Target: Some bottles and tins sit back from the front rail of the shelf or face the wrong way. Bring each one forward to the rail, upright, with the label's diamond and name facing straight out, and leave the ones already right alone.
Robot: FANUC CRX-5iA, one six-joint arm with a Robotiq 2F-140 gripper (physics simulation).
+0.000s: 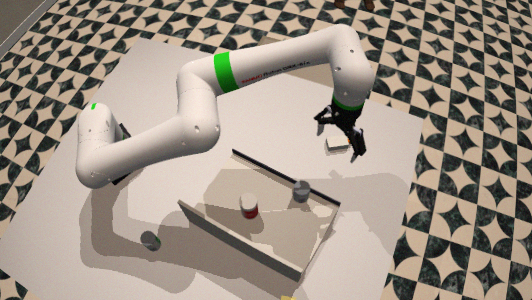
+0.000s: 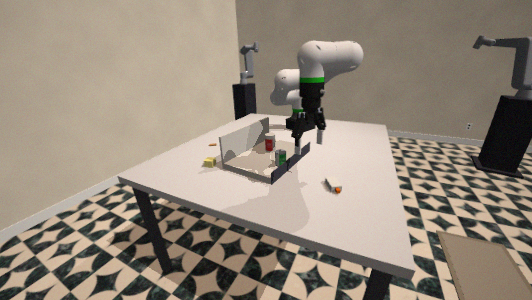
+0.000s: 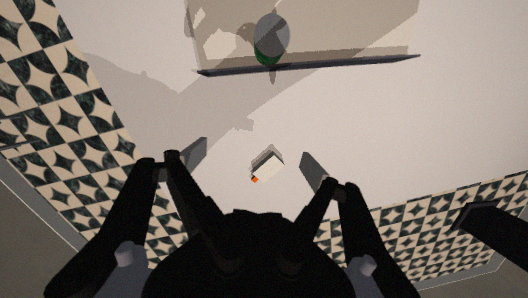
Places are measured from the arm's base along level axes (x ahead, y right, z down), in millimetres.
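Pixels of known places: gripper, fingertip midpoint: [image 1: 336, 146] [image 2: 309, 148] [image 3: 255, 153].
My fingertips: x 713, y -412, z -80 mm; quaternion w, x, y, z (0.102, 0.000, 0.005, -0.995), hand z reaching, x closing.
Behind a point stands the place of what it marks.
A red tin with a pale top [image 1: 249, 206] @(x 579, y -90, z -45 mm) [image 2: 270, 143] @(x 587, y -121, z -1 mm) stands upright on the shelf floor, well back from the dark front rail [image 1: 270, 169] @(x 540, y -270, z 33 mm) [image 3: 320, 65] @(x 569, y -276, z 57 mm). A grey-and-green tin [image 1: 301, 191] @(x 685, y -235, z -16 mm) [image 2: 281, 158] @(x 701, y -266, z 8 mm) [image 3: 271, 37] @(x 681, y -250, z -16 mm) stands upright close behind the rail, with green showing on its rail side. Another grey tin with some green [image 1: 150, 240] @(x 354, y 184, z 17 mm) is on the table outside the shelf, beyond its back panel. Label diamonds and names are too small to read. My gripper [image 1: 338, 144] @(x 713, y -412, z -80 mm) [image 2: 309, 145] @(x 713, y -412, z -80 mm) [image 3: 255, 153] @(x 713, y -412, z -80 mm) is open and empty, pointing down above the table on the front side of the rail.
A white box with an orange end [image 1: 337, 142] @(x 686, y -514, z 59 mm) [image 2: 332, 183] @(x 702, y -523, z 59 mm) [image 3: 268, 168] @(x 684, y -517, z 59 mm) lies on the table below the gripper. The tall back panel [image 1: 240, 241] @(x 627, y 26, z -69 mm) [image 2: 242, 142] @(x 671, y 12, z -8 mm) borders the shelf. A yellow block [image 2: 209, 162] @(x 862, y 80, z 57 mm) and a small orange item [image 2: 212, 145] @(x 646, y 318, z 84 mm) lie behind it.
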